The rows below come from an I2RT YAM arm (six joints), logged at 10 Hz.
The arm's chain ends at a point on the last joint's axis. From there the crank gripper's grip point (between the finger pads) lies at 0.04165 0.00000 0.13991 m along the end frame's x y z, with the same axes.
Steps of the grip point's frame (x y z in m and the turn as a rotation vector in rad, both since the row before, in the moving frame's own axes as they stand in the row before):
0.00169, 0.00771, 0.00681, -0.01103, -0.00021, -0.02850
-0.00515, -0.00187, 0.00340, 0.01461, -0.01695, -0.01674
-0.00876, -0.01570, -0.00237, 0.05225, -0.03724, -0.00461
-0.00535, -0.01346, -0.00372, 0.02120, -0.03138, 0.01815
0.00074, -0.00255, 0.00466, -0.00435, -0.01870, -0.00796
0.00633, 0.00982, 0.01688, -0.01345, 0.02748, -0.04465
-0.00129, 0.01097, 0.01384, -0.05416, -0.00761, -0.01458
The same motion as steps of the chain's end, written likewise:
0.00171, 0.00735, 0.00680, -0.01103, -0.00021, -0.02850
-0.00275, 0.00086, 0.00273, 0.01461, -0.01695, -0.01674
-0.00351, -0.00817, -0.00363, 0.05225, -0.03724, -0.00461
-0.00096, -0.01120, -0.00493, 0.02120, -0.03138, 0.01815
0.00336, -0.00284, 0.00391, -0.00435, -0.01870, -0.00796
0.00250, 0.00989, 0.01808, -0.01345, 0.02748, -0.04465
-0.00028, 0.00399, 0.01372, -0.05416, -0.00761, -0.01458

